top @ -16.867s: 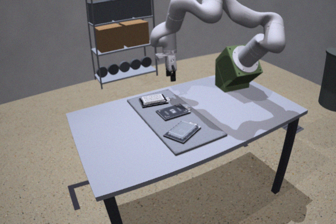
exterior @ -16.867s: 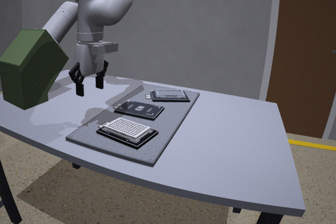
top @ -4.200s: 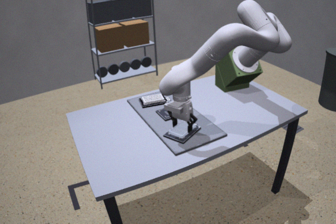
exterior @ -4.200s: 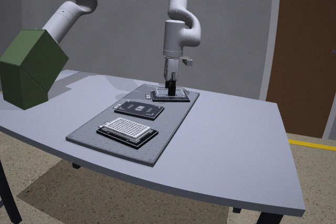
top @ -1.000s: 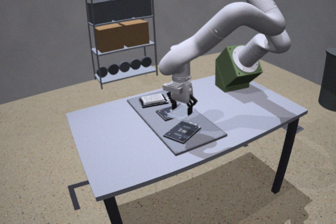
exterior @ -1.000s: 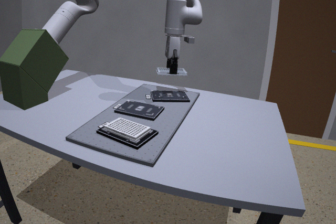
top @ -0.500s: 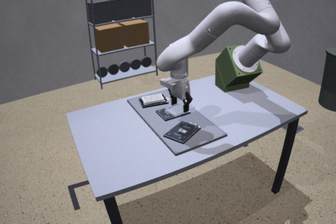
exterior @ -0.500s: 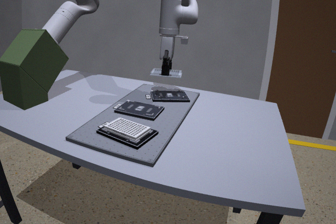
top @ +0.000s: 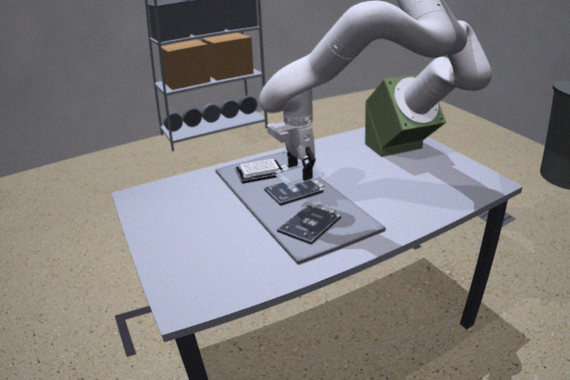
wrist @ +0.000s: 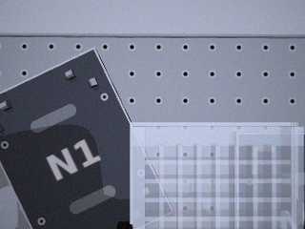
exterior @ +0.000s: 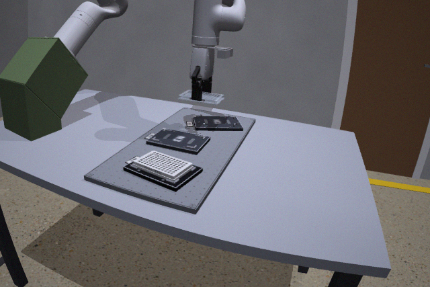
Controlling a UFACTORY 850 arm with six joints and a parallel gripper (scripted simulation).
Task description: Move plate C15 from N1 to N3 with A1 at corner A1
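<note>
The nest N3 is 13 cm below my hand, 11 cm to the right of it and 2 cm behind it. From my hand the other things lie so: clear well plate: 1 cm below; nest A1 mark: 23 cm to the right, 12 cm below, 4 cm behind; white plate C51: 29 cm to the right, 11 cm below, 2 cm ahead.
</note>
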